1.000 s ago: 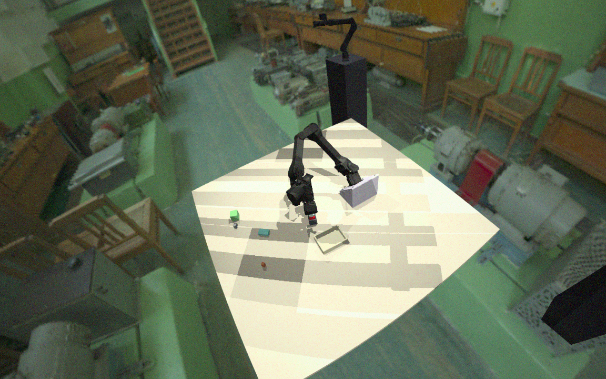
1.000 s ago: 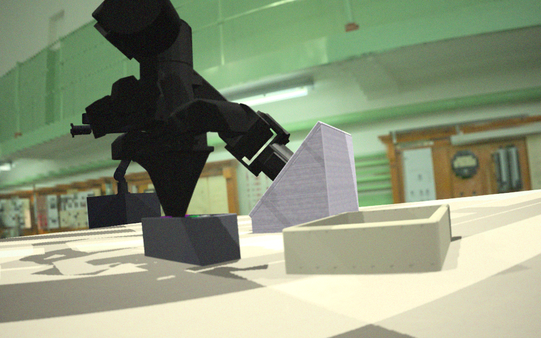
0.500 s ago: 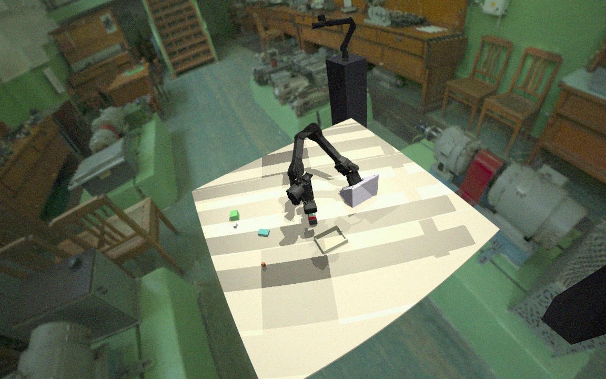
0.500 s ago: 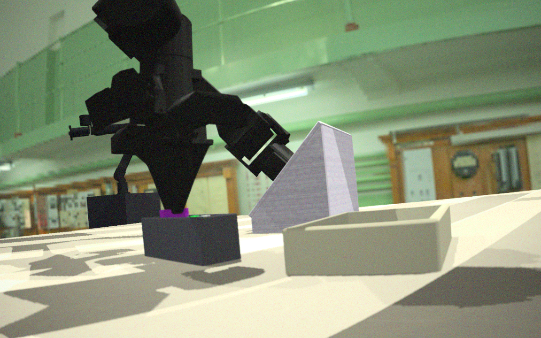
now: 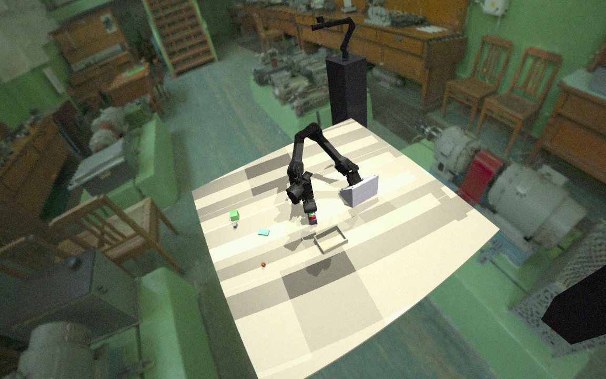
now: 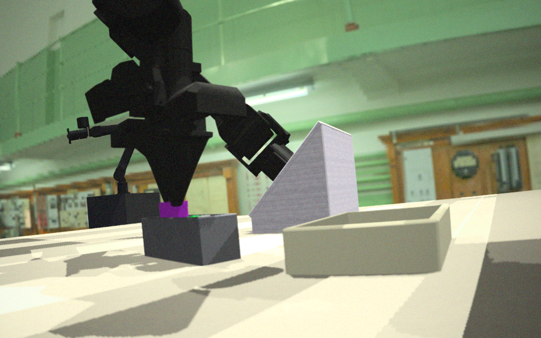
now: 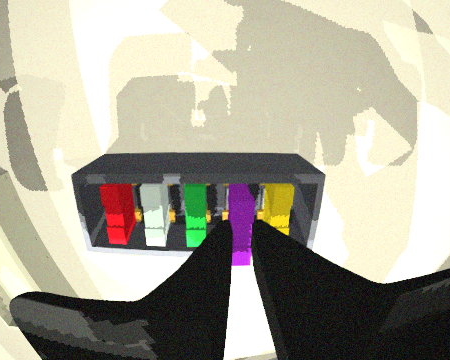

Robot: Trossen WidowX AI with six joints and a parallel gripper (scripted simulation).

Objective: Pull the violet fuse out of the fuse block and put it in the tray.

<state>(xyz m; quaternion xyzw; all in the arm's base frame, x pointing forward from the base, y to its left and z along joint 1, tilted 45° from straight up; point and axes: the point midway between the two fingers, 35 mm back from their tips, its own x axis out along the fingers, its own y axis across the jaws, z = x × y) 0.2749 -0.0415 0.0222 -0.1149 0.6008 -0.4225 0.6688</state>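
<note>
Right now my gripper tip is 20 cm to the right of the beige tray, 5 cm above it and 2 cm short of it. Also, from my gripper tip: violet fuse 1 cm below; then teal block 26 cm ahead, 5 cm to the right, 4 cm below; then grey bit 37 cm ahead, 19 cm to the right, 4 cm below.
</note>
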